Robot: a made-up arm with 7 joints. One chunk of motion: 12 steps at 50 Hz.
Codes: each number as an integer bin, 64 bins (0 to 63) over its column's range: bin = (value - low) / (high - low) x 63, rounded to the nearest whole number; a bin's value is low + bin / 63 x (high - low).
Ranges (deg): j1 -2.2..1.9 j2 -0.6..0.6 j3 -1.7..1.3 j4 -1.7..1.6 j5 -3..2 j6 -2.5..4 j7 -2.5..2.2
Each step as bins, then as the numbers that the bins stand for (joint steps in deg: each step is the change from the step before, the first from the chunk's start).
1 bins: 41 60 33 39 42 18 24
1 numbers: 0.468 0.543 -0.129 0.343 0.333 -0.643 -0.710
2 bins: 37 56 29 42 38 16 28
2 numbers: 0.208 0.467 -0.319 0.500 0.016 -0.849 -0.411
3 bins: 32 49 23 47 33 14 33
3 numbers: -0.117 0.333 -0.605 0.762 -0.381 -1.056 -0.038
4 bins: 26 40 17 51 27 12 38
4 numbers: -0.508 0.162 -0.890 0.971 -0.857 -1.262 0.335
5 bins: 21 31 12 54 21 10 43
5 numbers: -0.833 -0.010 -1.129 1.129 -1.333 -1.468 0.708
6 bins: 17 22 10 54 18 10 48
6 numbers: -1.094 -0.181 -1.224 1.129 -1.571 -1.468 1.081
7 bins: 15 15 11 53 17 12 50
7 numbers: -1.224 -0.314 -1.176 1.076 -1.651 -1.262 1.230
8 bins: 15 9 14 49 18 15 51
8 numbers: -1.224 -0.429 -1.033 0.867 -1.571 -0.952 1.305
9 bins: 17 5 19 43 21 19 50
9 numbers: -1.094 -0.505 -0.795 0.552 -1.333 -0.540 1.230
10 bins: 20 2 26 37 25 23 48
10 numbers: -0.898 -0.562 -0.462 0.238 -1.016 -0.127 1.081
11 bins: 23 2 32 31 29 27 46
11 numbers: -0.703 -0.562 -0.176 -0.076 -0.698 0.286 0.932
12 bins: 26 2 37 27 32 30 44
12 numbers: -0.508 -0.562 0.062 -0.286 -0.460 0.595 0.783
